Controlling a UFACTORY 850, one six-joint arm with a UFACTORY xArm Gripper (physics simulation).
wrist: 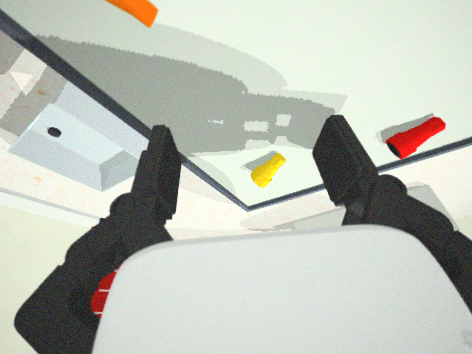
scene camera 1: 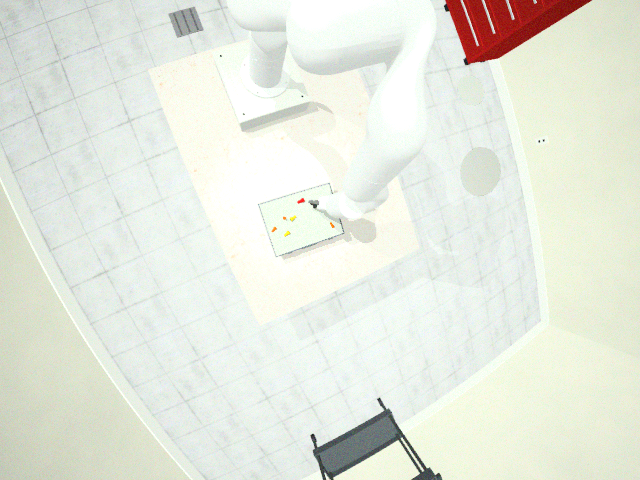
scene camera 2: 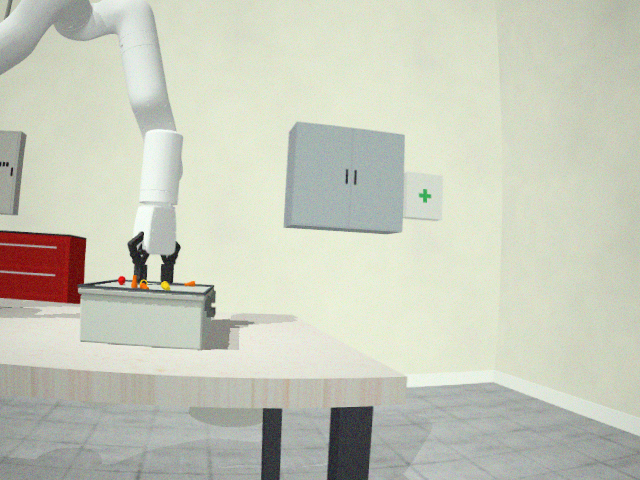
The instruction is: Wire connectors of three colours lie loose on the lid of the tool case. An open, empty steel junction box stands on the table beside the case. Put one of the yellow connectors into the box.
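Note:
My gripper (scene camera 1: 313, 204) (scene camera 2: 154, 279) (wrist: 248, 138) is open and empty, pointing down low over the tool case lid (scene camera 1: 310, 235) (wrist: 300, 60). One yellow connector (wrist: 268, 170) lies near the lid's corner, seen in the gap between the two fingers in the wrist view; it is hidden in scene camera 1. Two other yellow connectors, one nearer the lid's middle (scene camera 1: 293, 218) and one nearer its edge (scene camera 1: 286, 234) (scene camera 2: 165, 285), lie apart from the gripper. The steel junction box (wrist: 75, 142) stands beside the case, partly behind the left finger in the wrist view; the arm hides it in scene camera 1.
A red connector (scene camera 1: 301, 200) (scene camera 2: 121, 280) (wrist: 417, 138) lies on the lid, outside the right finger in the wrist view. Orange connectors lie at the lid's right side (scene camera 1: 332, 225) (scene camera 2: 190, 283) and left side (scene camera 1: 274, 229). The case (scene camera 2: 139, 319) stands on the table (scene camera 2: 289, 356).

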